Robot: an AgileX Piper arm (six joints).
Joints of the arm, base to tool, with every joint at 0 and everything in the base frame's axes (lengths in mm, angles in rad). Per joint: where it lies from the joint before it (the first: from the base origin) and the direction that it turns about. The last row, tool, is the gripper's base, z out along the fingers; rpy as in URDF.
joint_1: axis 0 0 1 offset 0 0 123
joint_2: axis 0 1 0 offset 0 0 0
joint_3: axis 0 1 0 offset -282.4 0 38.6
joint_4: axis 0.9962 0 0.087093 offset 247.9 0 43.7
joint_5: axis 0 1 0 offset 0 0 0
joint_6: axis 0.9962 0 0.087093 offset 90.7 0 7.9
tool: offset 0 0 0 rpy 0 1.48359 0
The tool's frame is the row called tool.
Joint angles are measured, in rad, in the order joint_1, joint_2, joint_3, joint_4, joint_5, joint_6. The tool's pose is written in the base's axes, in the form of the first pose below.
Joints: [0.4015 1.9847 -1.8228 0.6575 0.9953 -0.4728]
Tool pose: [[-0.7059 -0.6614 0.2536 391.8], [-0.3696 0.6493 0.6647 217.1], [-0.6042 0.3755 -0.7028 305.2], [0 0 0 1]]
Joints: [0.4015 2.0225 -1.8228 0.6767 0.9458 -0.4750]
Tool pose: [[-0.7191 -0.6397 0.2714 401.7], [-0.3387 0.6637 0.6669 220.8], [-0.6067 0.3877 -0.6939 290.7], [0 0 0 1]]
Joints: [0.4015 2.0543 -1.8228 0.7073 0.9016 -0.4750]
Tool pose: [[-0.7344 -0.6150 0.2870 409.7], [-0.3000 0.6735 0.6755 224.4], [-0.6088 0.4100 -0.6792 278.9], [0 0 0 1]]
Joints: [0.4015 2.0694 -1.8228 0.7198 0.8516 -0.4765]
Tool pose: [[-0.7321 -0.6002 0.3222 415.9], [-0.2662 0.6875 0.6756 225.7], [-0.6270 0.4088 -0.6631 274.0], [0 0 0 1]]
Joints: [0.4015 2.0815 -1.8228 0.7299 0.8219 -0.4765]
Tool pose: [[-0.7332 -0.5884 0.3409 419.9], [-0.2444 0.6959 0.6753 226.6], [-0.6345 0.4118 -0.6540 269.8], [0 0 0 1]]
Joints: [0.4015 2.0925 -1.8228 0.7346 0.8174 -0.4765]
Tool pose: [[-0.7396 -0.5821 0.3378 421.7], [-0.2411 0.6978 0.6745 227.4], [-0.6284 0.4175 -0.6564 264.9], [0 0 0 1]]
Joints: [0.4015 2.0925 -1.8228 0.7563 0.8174 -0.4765]
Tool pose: [[-0.7458 -0.5758 0.3350 421.5], [-0.2259 0.6917 0.6860 228.5], [-0.6267 0.4359 -0.6459 265.9], [0 0 0 1]]
